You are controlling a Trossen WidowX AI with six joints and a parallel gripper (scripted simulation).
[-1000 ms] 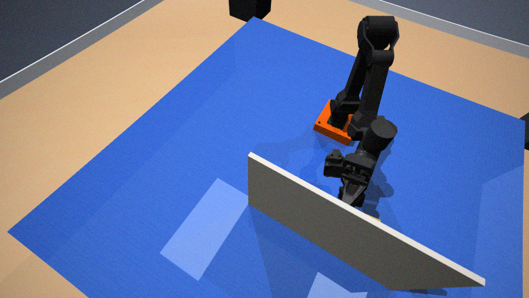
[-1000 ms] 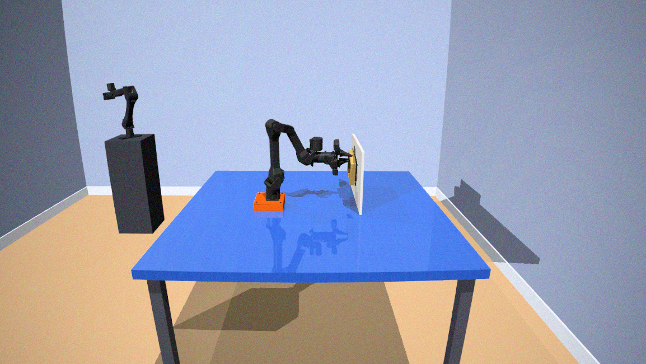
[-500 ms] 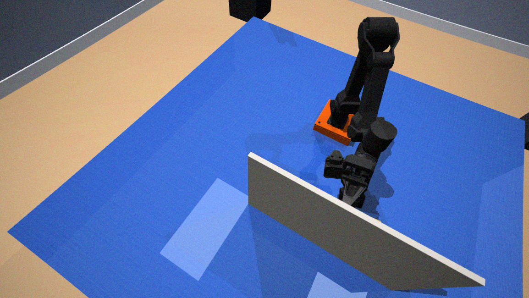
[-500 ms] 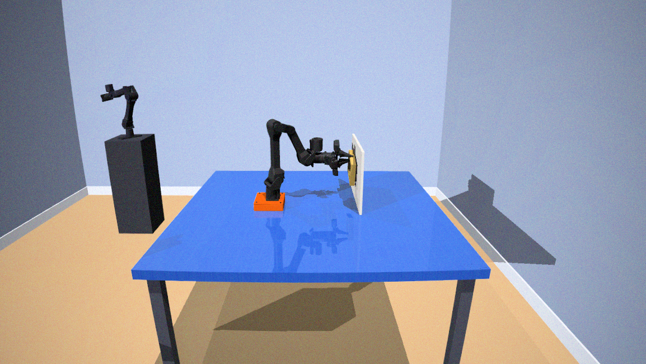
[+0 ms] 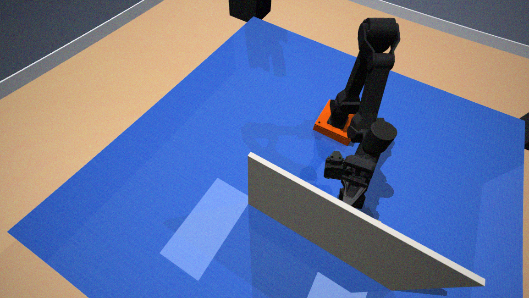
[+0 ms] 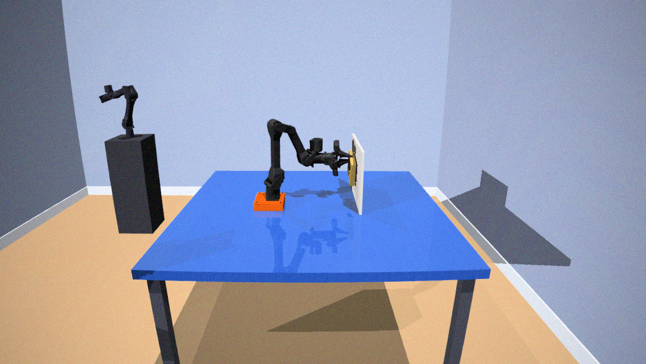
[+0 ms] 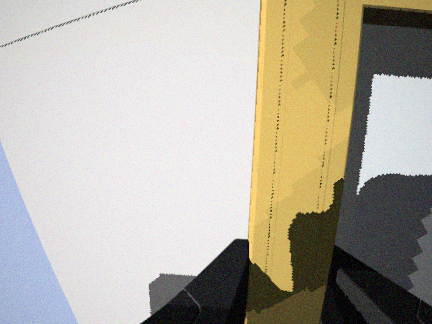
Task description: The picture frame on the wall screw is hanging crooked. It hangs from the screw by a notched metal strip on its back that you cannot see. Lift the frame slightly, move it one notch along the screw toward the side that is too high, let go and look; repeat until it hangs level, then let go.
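My gripper tip is now 50 mm above the picture frame, 10 mm to the right of it and 10 mm short of it. The rest, counted from my gripper tip: wall panel (70 mm below, 20 mm ahead).
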